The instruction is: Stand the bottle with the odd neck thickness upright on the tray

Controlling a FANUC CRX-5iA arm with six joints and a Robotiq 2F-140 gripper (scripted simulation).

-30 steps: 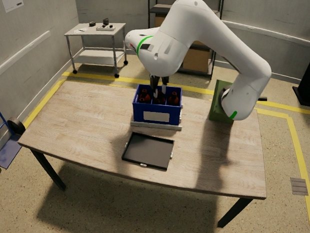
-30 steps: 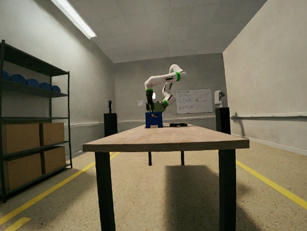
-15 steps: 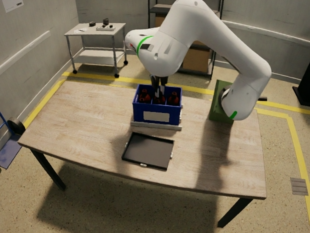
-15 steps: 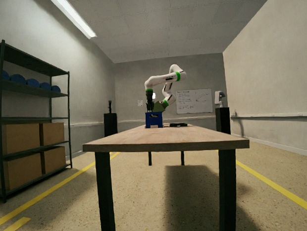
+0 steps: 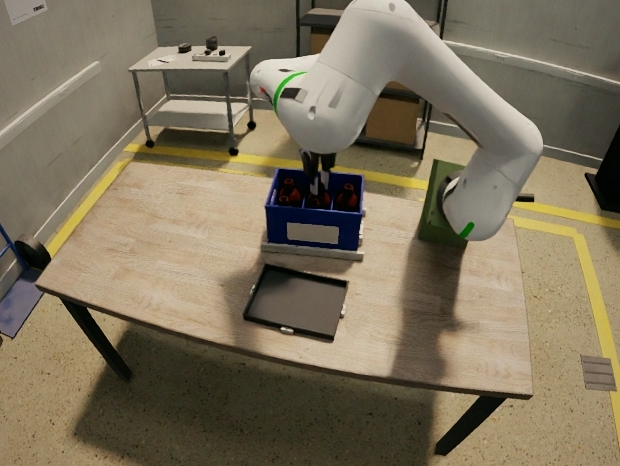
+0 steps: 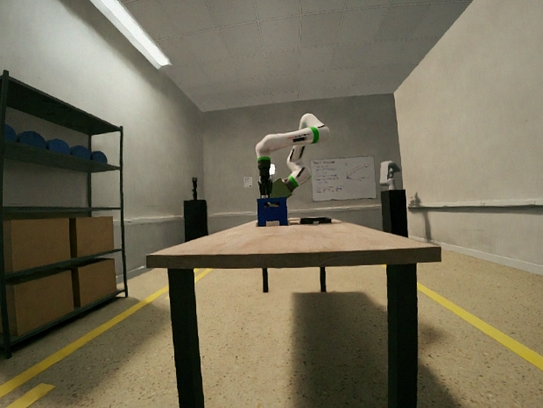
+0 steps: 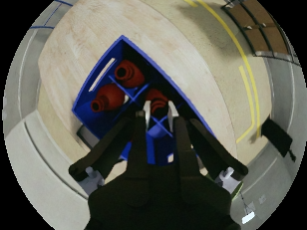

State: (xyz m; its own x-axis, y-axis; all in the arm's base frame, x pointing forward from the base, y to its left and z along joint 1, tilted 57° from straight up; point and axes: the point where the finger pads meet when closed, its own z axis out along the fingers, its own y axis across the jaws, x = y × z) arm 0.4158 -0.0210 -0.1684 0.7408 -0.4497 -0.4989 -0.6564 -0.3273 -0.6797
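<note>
The bottle is 9 cm below my hand. The rest, counted from my hand: dark tray (32 cm to the left, 16 cm below); blue crate (4 cm to the left, 9 cm below).
</note>
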